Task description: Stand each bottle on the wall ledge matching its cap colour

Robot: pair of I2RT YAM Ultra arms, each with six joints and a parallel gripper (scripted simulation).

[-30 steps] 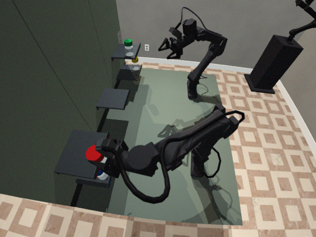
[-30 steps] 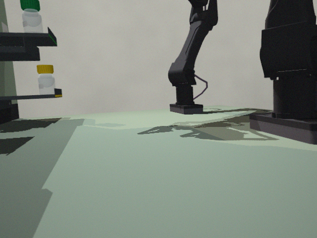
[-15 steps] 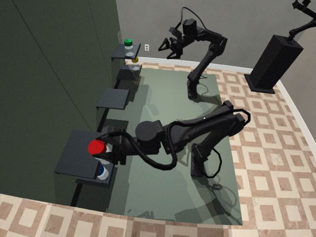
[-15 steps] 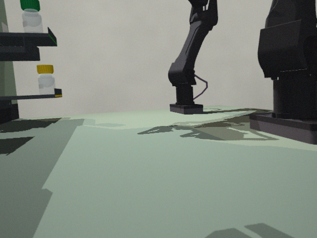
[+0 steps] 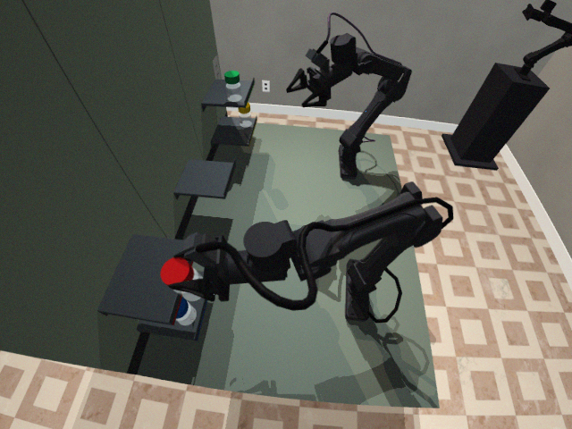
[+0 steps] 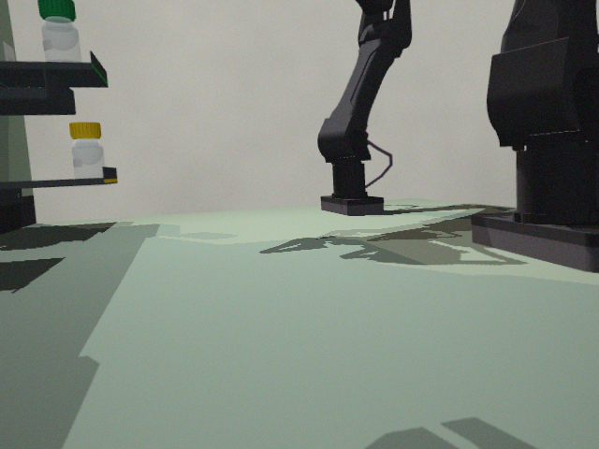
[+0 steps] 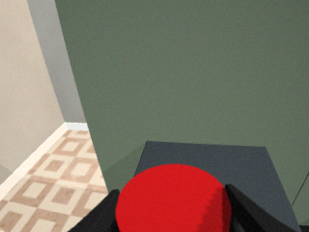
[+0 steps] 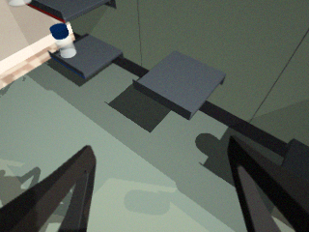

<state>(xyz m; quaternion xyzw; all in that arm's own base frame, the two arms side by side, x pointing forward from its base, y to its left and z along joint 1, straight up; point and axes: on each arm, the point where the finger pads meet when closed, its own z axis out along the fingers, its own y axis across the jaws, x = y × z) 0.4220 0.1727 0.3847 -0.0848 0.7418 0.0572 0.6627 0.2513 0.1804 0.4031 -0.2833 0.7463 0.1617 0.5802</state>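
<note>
Now: left hand 50 mm above the red-capped bottle. Also, from my left hand: blue-capped bottle 70 mm ahead, 10 mm to the left, 270 mm below; green-capped bottle 70 mm ahead, 770 mm to the right, 70 mm below; yellow-capped bottle 60 mm ahead, 870 mm to the right, 270 mm below.
</note>
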